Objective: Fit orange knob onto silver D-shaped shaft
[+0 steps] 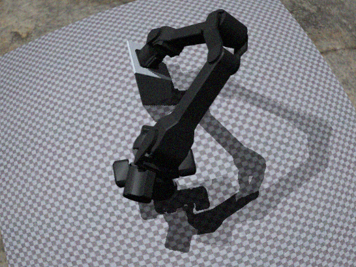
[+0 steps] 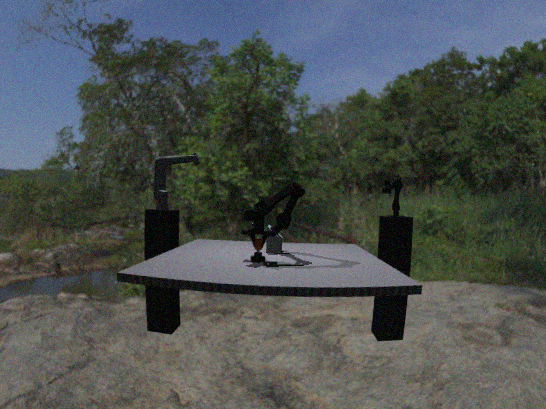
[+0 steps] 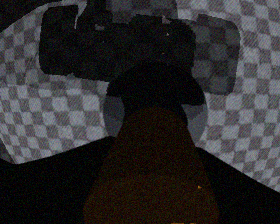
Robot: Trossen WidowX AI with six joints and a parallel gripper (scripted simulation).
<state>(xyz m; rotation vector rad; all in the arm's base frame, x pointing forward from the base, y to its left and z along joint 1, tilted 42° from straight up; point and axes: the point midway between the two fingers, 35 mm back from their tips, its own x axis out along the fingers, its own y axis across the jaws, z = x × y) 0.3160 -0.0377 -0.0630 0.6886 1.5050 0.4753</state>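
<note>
My gripper tip is now 3 cm below the orange knob. From my gripper tip the other things lie so: round dark pedestal 4 cm below.
</note>
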